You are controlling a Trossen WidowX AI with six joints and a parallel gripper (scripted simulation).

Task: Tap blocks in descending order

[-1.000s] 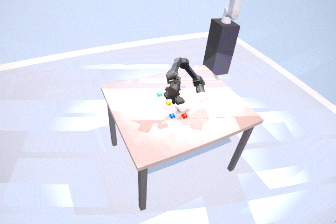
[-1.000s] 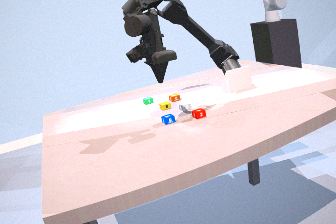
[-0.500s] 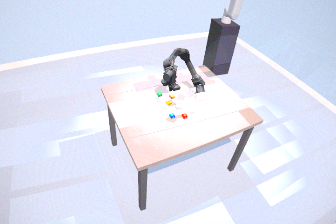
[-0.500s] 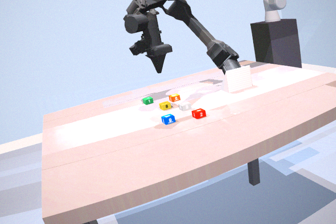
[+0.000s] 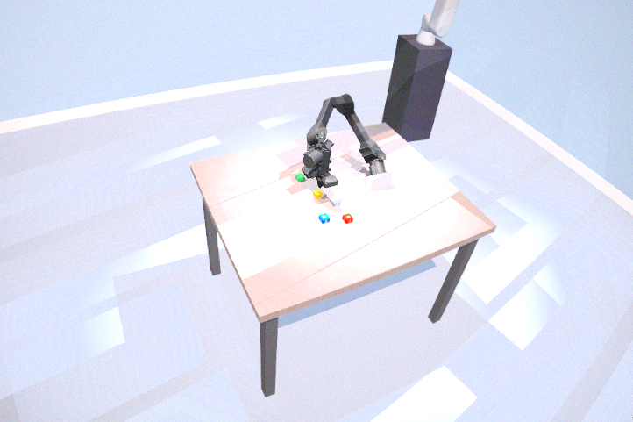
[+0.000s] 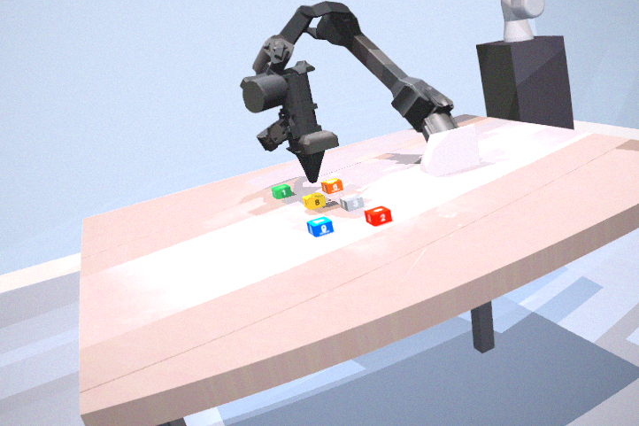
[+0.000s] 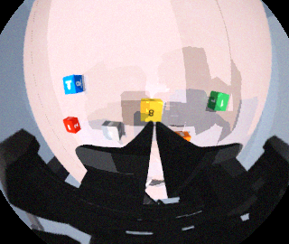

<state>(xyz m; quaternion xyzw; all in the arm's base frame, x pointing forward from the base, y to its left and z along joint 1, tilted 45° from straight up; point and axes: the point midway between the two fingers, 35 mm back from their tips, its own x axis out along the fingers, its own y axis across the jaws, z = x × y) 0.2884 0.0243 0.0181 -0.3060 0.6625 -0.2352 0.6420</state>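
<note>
Right now the yellow block is 30 mm below my gripper tip and 10 mm ahead of it. The rest, counted from my gripper tip: orange block (70 mm to the right, 50 mm behind, 30 mm below); grey block (70 mm to the left, 50 mm behind, 30 mm below); green block (120 mm to the right, 40 mm ahead, 30 mm below).
</note>
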